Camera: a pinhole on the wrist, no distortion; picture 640 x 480 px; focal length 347.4 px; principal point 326.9 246.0 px. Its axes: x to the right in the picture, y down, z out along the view. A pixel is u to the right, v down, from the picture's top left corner.
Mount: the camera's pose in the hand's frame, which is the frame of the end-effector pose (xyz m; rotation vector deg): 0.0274 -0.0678 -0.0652 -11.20 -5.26 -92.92
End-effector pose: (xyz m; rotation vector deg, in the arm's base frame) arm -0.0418 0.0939 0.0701 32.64 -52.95 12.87
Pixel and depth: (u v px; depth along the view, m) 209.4 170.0 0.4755
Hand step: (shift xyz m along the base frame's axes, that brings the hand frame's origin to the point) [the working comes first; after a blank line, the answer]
In the camera's frame: -0.1608 -0.1040 0.4755

-0.3571 -0.0568 0.2158
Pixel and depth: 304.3 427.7 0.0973
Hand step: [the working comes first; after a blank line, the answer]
In the camera's frame: -0.0063 0.0509 0.0973

0.0524 -0.0586 0.0634
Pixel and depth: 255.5 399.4 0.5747
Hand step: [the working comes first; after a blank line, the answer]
In the camera's frame: -0.1181 0.2538 0.5747

-0.1814 -0.1618 0.5285
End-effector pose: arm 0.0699 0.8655 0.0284 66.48 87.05 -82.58
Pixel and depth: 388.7 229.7 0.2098
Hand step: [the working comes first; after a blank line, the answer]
In the camera's frame: 0.0373 -0.0098 0.2098

-0.0835 -0.1407 -0.0220
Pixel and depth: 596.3 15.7 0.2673
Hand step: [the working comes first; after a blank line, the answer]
In the camera's frame: 0.2073 -0.1772 0.2673

-0.1727 -0.2534 0.1768
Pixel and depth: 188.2 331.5 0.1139
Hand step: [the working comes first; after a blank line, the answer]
In the camera's frame: -0.0455 0.0280 0.1139

-0.0284 -0.0280 -0.0638
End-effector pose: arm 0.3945 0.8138 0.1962 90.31 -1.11 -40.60
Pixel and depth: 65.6 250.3 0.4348
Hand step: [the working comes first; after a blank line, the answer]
In the camera's frame: -0.3270 0.0054 0.4348

0.0603 -0.3551 0.2773
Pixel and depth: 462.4 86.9 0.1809
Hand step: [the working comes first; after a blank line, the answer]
In the camera's frame: 0.0706 -0.0828 0.1809

-0.1340 -0.0818 -0.0660
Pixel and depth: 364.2 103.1 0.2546
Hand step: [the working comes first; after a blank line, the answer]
In the camera's frame: 0.0273 -0.1047 0.2546

-0.1524 -0.1436 -0.0059
